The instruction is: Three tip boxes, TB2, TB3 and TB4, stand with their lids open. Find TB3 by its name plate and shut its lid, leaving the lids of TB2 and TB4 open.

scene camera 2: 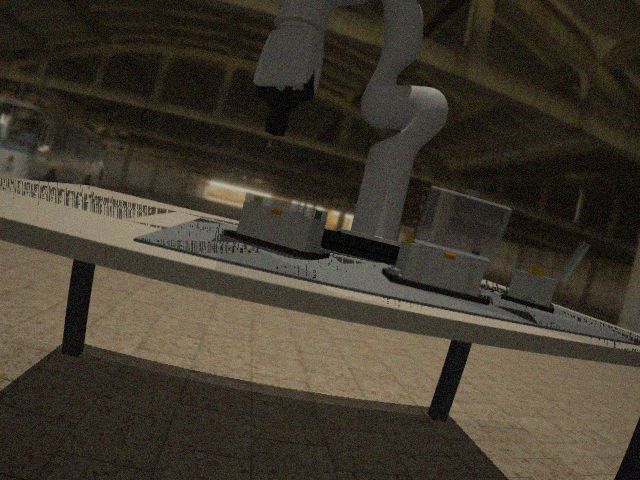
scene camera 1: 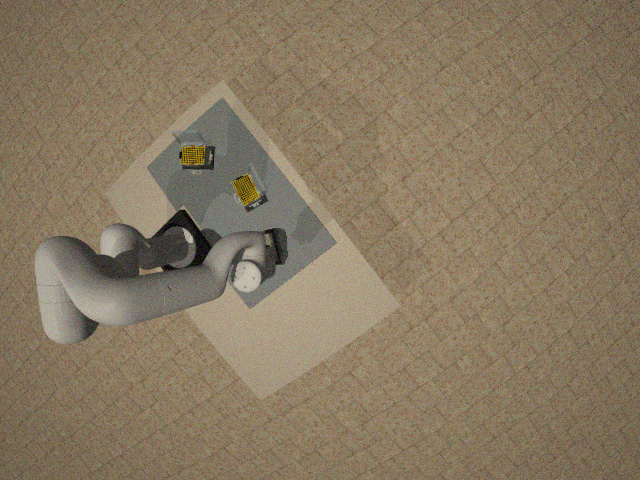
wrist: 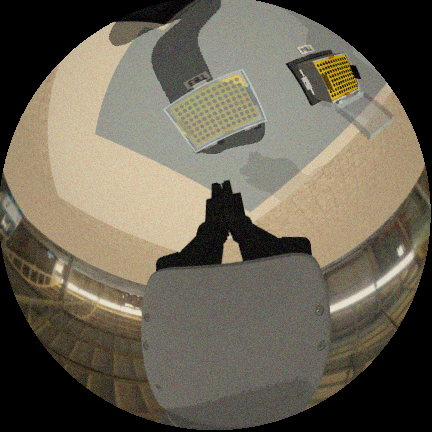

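TB3, named by its plate, has its clear lid lying flat over the yellow rack; in scene camera 1 the arm mostly hides it. TB4 has its clear lid open. The third box, TB2 by elimination, has its lid tilted open; its plate is unreadable. My gripper is shut and empty, above and apart from TB3. Its fingertips are hidden in scene camera 1.
The boxes stand on a grey mat on the pale table. The arm's black base stands beside the mat. In scene camera 1 the arm reaches over the mat's near part.
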